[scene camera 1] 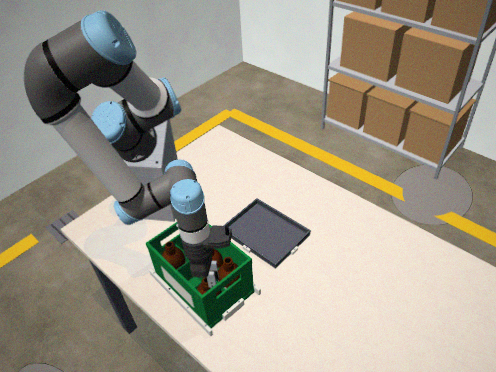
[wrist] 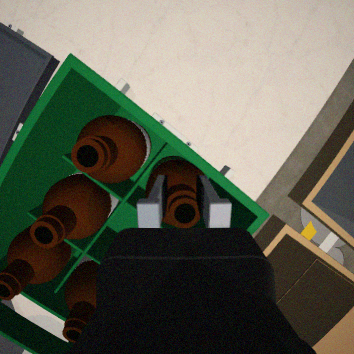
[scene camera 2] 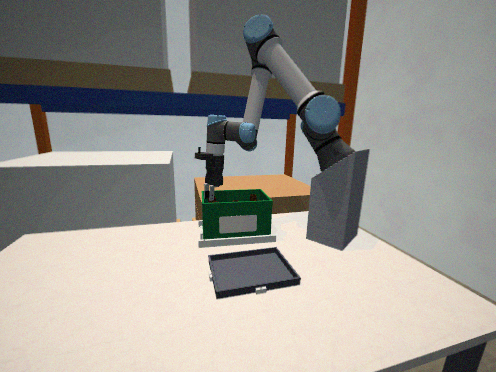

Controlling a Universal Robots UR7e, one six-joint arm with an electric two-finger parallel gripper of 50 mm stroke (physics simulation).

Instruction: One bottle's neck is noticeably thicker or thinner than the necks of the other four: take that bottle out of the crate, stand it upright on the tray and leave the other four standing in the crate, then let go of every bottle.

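Pixels of known places: gripper, fingertip midpoint: [scene camera 1: 214,282] [wrist: 181,187] [scene camera 2: 208,199]; arm's base, origin of the base link: [scene camera 1: 135,140] [scene camera 2: 339,164].
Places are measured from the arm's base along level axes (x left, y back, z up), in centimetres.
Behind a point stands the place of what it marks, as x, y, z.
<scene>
The green crate [scene camera 1: 212,310] {-33.6, -46.4, -23.5} [scene camera 2: 210,216] {-17.5, -49.2, -19.5} [wrist: 200,164] {-29.2, -47.6, -14.2} holds five brown bottles. My gripper [scene camera 1: 212,272] {-28.9, -45.1, -16.4} [scene camera 2: 209,193] {-28.9, -45.1, -16.4} [wrist: 181,187] {-28.9, -45.1, -16.4} points down and is shut on the neck of the bottle [scene camera 1: 202,287] {-31.2, -42.6, -17.4} [wrist: 175,175] {-28.4, -45.4, -19.5} in a corner compartment; that bottle is still inside the crate. In the wrist view the other bottles are one nearest that side [wrist: 117,152] {-22.6, -45.9, -18.8}, one beside it [wrist: 82,207] {-20.5, -39.2, -19.5}, one at the far left [wrist: 40,255] {-16.7, -31.5, -19.8} and one partly hidden by the gripper body [wrist: 82,290] {-22.4, -28.6, -19.6}. I cannot tell which neck differs. The dark tray [scene camera 1: 270,232] {6.0, -46.5, -31.3} [scene camera 2: 252,272] {6.1, -44.9, -31.2} [wrist: 20,75] {-1.9, -50.6, -31.2} is empty.
Crate walls and thin dividers stand close around the fingers. White locating strips [scene camera 1: 175,297] {-31.9, -31.6, -28.9} [scene camera 2: 237,241] {-12.8, -39.9, -30.2} lie beside the crate, and small clips hold the tray's edges. A shelf unit [scene camera 1: 325,100] with cardboard boxes stands on the floor beyond the table.
</scene>
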